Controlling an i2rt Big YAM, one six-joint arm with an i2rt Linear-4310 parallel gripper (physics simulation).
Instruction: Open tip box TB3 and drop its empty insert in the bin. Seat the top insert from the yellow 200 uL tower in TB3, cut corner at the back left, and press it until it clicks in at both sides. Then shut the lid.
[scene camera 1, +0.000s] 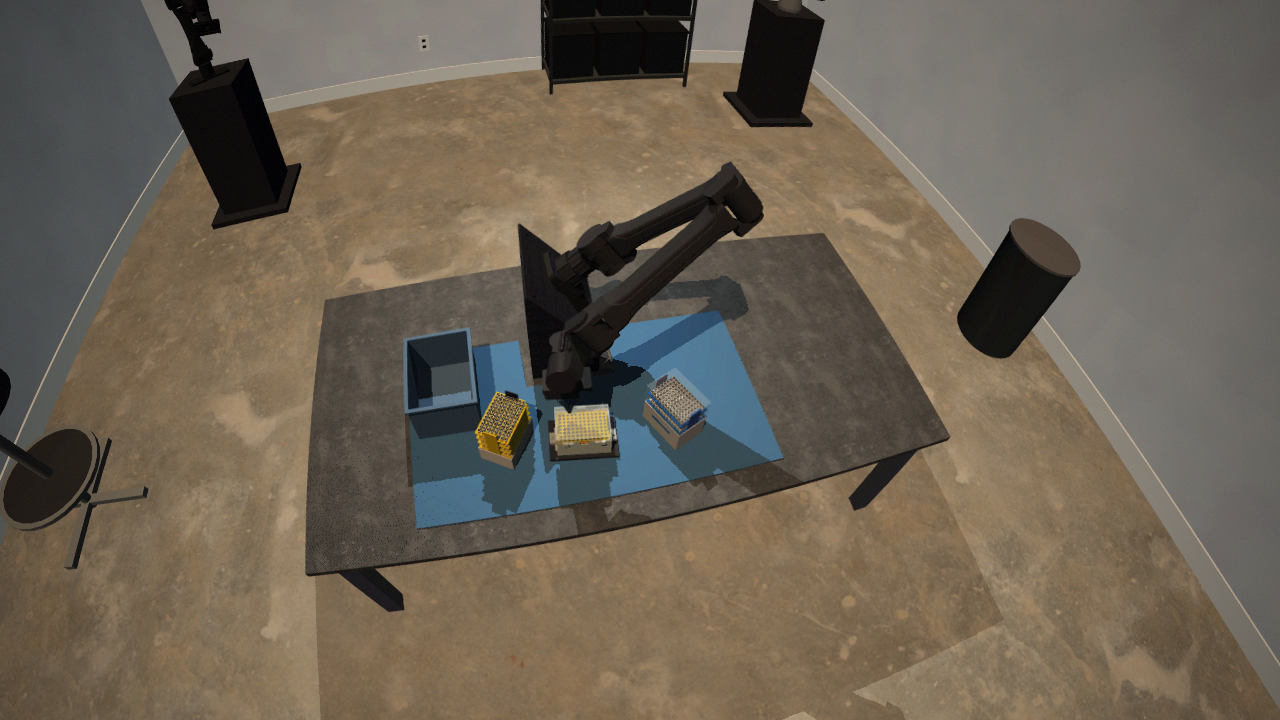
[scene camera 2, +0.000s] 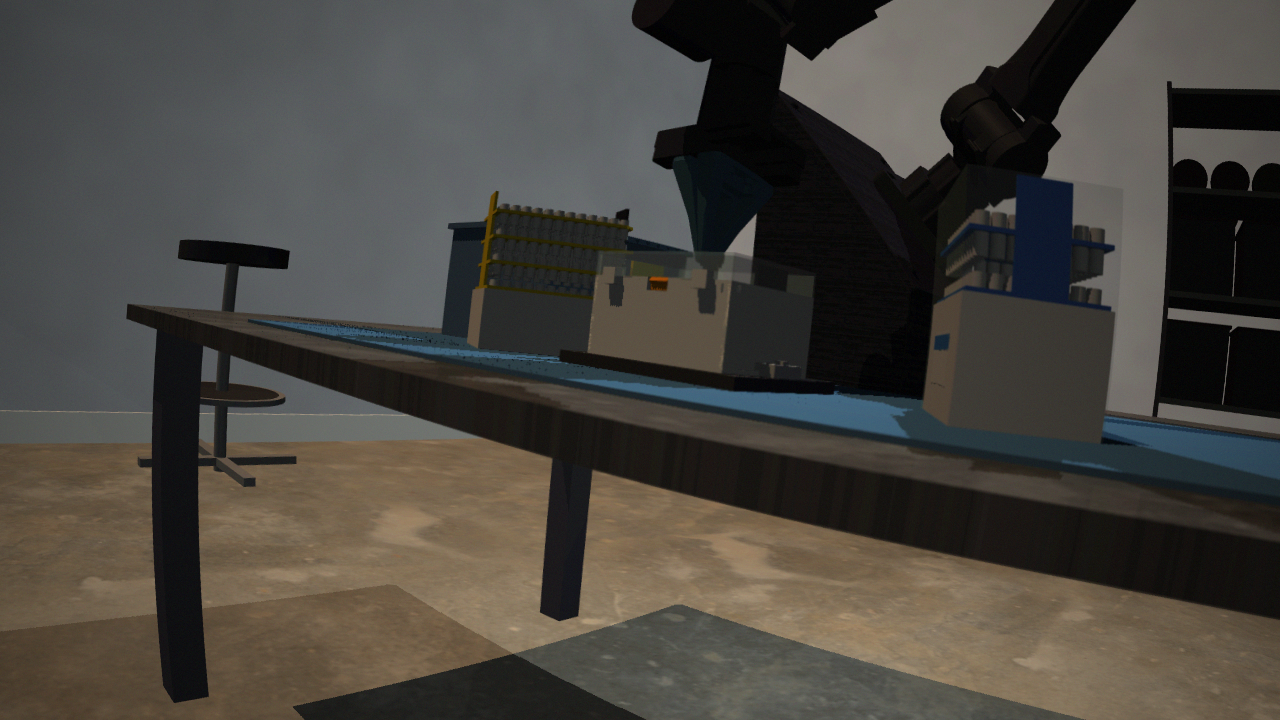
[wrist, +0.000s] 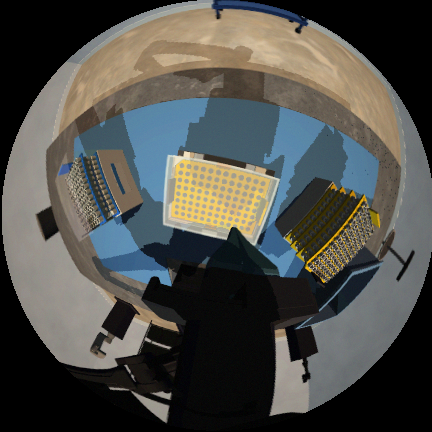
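Note:
Tip box TB3 stands on a dark base plate at mid-mat. Its clear lid is down over a yellow insert with rows of holes. No tips show in this insert. My gripper is shut and empty, pointing down, with its tips at the back part of the lid. Whether they touch the lid is hard to tell. The yellow tower stands left of TB3 in scene camera 1, with stacked inserts full of tips. The blue-grey bin stands beyond it.
A blue tower under a clear cover stands on the other side of TB3. A dark upright panel stands behind my gripper. The blue mat lies on the dark table.

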